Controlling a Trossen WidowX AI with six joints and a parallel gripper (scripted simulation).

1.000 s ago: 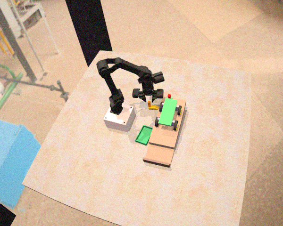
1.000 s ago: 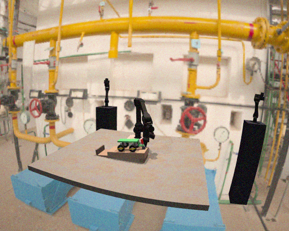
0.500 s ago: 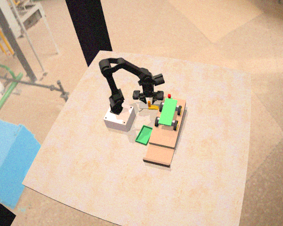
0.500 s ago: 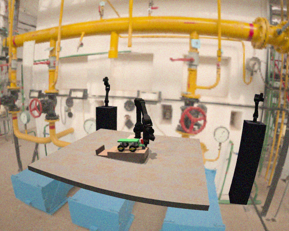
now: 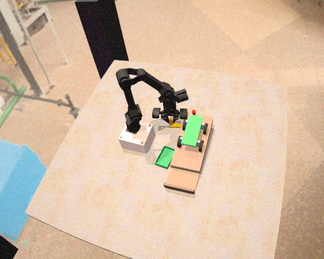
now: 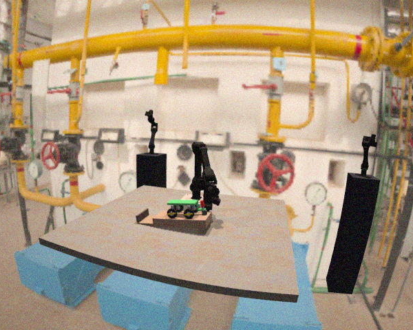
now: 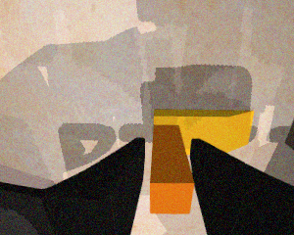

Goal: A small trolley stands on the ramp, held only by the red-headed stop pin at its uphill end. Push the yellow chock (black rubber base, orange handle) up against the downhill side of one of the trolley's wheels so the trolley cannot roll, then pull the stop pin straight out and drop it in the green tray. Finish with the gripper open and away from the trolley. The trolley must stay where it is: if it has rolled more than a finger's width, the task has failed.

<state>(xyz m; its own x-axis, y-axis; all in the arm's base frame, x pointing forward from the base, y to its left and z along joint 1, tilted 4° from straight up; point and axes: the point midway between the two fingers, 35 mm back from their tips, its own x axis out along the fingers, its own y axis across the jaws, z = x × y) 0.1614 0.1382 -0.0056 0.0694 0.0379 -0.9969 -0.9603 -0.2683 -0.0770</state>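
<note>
Right now the trolley is 160 mm ahead of my gripper tip, 90 mm to the right of it and 90 mm above it. From my gripper tip the other things lie so: red-headed stop pin (130 mm ahead, 100 mm above, 20 mm to the left); yellow chock (20 mm ahead, 10 mm to the left, 10 mm below); wooden ramp (160 mm ahead, 100 mm to the right, 20 mm above).
</note>
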